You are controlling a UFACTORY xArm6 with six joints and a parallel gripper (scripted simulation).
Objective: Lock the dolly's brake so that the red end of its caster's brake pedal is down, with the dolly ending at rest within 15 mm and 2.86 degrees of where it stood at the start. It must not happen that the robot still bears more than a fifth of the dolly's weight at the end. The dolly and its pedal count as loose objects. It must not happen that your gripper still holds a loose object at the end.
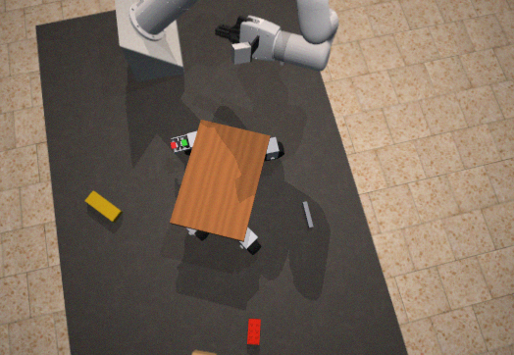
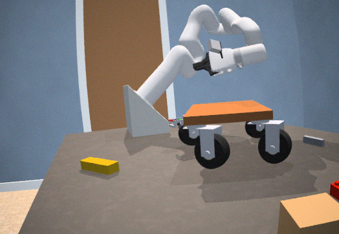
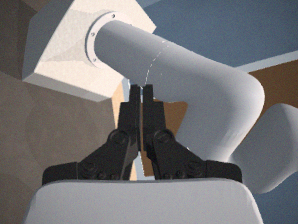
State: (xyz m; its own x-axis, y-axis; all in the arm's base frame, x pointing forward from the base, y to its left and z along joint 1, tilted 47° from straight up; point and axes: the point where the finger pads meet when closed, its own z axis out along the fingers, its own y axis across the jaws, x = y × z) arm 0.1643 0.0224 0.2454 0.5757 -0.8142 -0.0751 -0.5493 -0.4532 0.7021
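Now: the pedal 210 mm to the right of my hand, 200 mm ahead of it and 180 mm below it. Round my hand: grey bar (500 mm ahead, 250 mm below, 80 mm to the left); then red block (750 mm ahead, 250 mm below, 170 mm to the right); then yellow block (470 mm to the right, 290 mm ahead, 250 mm below).
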